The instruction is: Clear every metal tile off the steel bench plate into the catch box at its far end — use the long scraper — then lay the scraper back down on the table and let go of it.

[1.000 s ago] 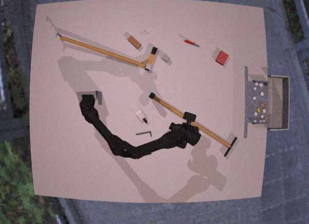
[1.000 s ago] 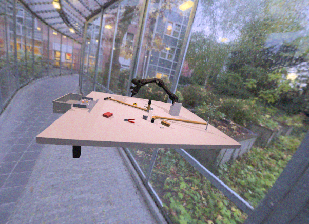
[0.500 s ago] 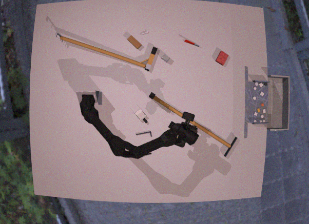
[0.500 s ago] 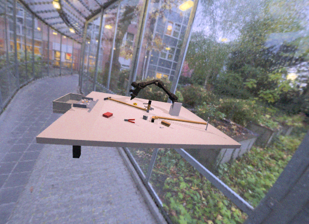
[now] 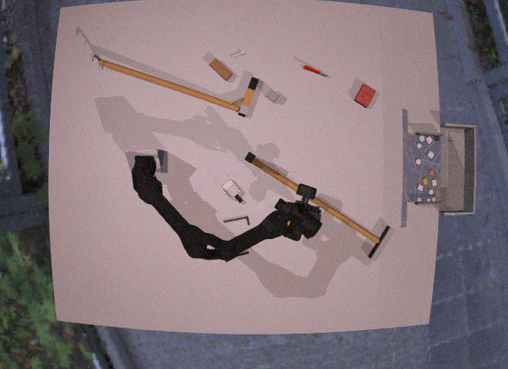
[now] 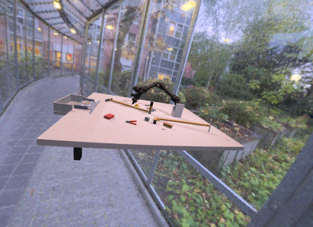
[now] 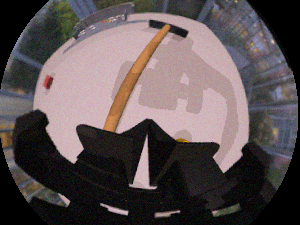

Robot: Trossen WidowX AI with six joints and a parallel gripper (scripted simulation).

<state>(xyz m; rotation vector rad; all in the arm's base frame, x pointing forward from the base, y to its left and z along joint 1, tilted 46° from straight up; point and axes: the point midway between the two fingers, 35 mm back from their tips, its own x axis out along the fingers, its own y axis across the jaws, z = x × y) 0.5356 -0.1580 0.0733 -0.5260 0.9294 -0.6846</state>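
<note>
The long scraper is 4 cm ahead of my gripper tip, 4 cm to the left of it and 3 cm above it. The rest, counted from my gripper tip: black strip (24 cm behind, 16 cm to the right, 3 cm below); then hex key (22 cm behind, 3 cm to the right, 3 cm below); then yellow tape roll (7 cm behind, 5 cm to the right, 2 cm below).
</note>
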